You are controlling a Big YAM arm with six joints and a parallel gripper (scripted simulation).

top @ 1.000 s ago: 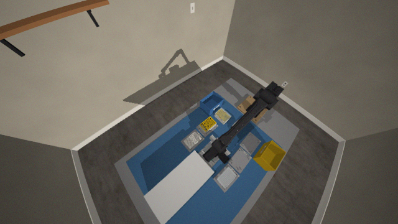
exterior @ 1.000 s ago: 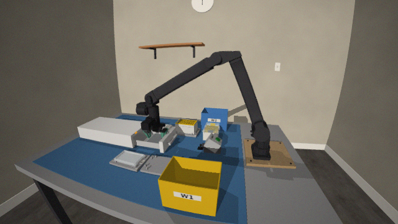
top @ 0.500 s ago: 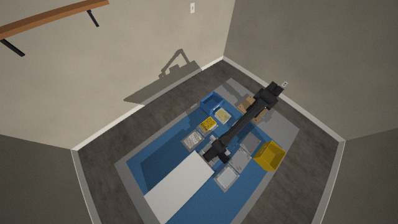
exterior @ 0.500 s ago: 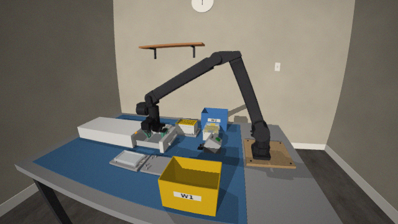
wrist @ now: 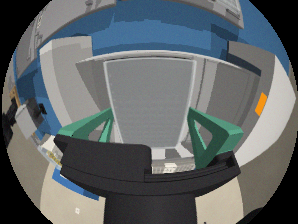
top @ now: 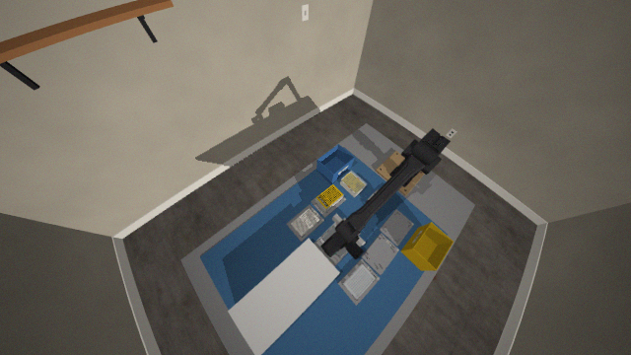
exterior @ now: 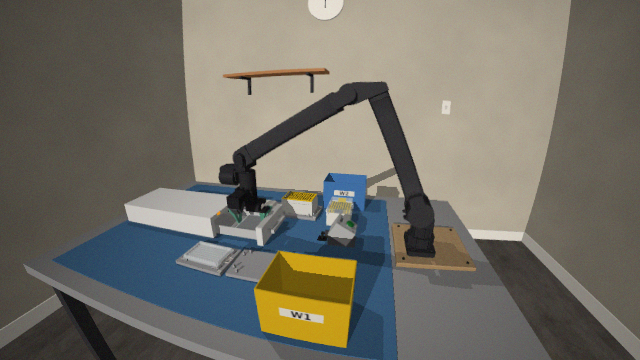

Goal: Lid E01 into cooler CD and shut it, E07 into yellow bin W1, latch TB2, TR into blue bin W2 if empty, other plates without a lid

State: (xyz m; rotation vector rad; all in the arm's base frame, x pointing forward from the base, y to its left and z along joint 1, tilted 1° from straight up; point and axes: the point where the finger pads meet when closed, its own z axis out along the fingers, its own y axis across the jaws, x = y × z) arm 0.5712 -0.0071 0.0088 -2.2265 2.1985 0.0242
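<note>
Right now the grey plate lid is right at my hand. Also, from my hand: cooler drawer: 3 cm ahead; then black plate: right at my hand; then white plate: 18 cm to the right, 5 cm ahead, 1 cm below.
</note>
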